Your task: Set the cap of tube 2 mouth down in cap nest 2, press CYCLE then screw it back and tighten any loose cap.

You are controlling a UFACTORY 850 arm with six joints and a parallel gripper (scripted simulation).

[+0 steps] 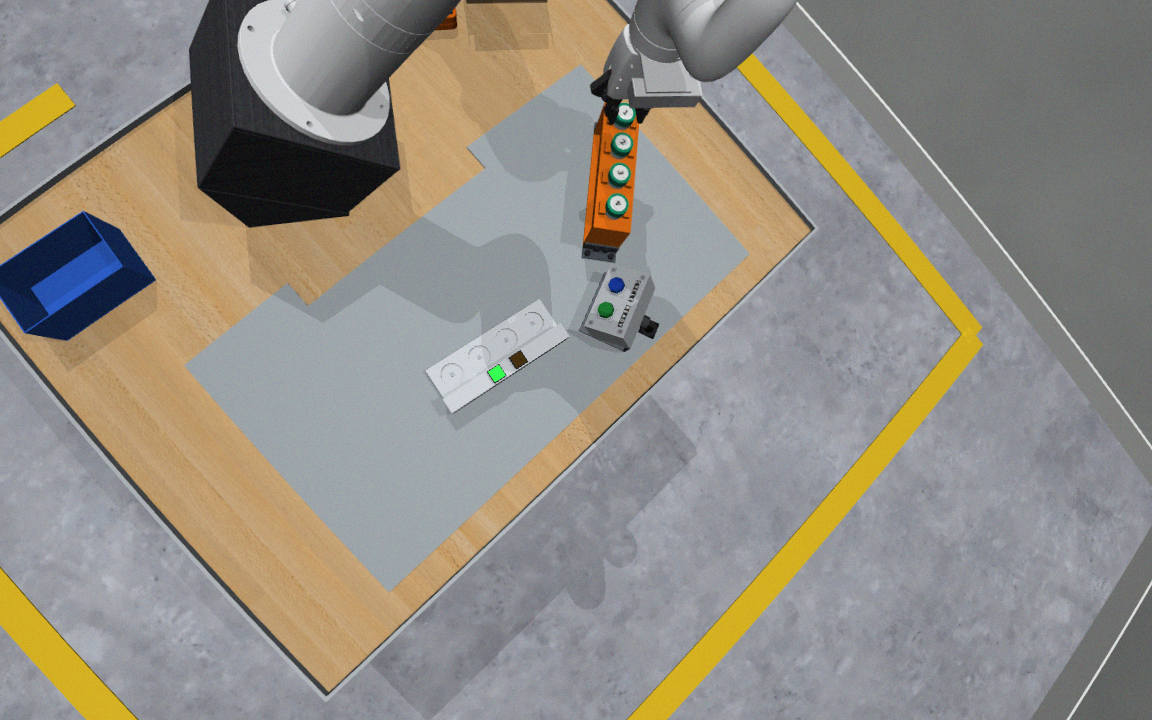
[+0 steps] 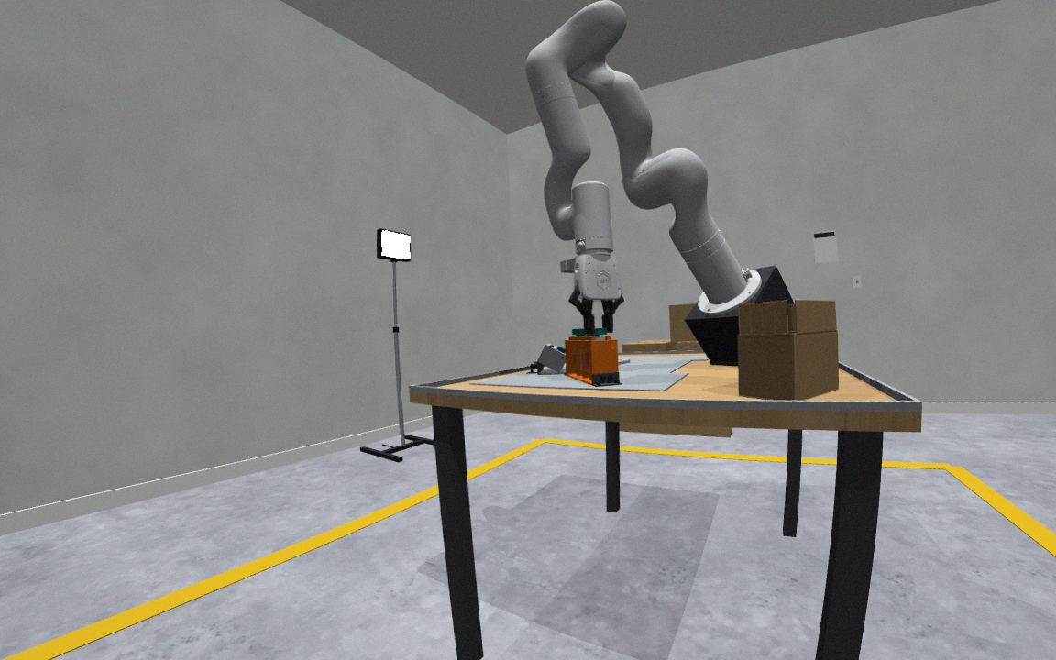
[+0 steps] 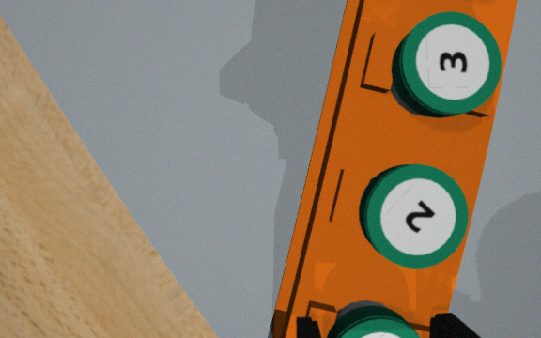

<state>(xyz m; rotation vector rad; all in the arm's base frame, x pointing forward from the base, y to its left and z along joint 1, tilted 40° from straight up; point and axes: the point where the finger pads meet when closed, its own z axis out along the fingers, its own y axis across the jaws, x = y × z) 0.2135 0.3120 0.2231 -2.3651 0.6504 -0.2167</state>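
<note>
My hand is 40 mm short of the green-rimmed cap, 30 mm to the left of it and 20 mm above it. The rest, counted from my hand: blue cycle key (220 mm ahead, 150 mm to the right, 60 mm below); key housing (250 mm ahead, 170 mm to the right, 80 mm below); green ready key (250 mm ahead, 190 mm to the right, 60 mm below).
</note>
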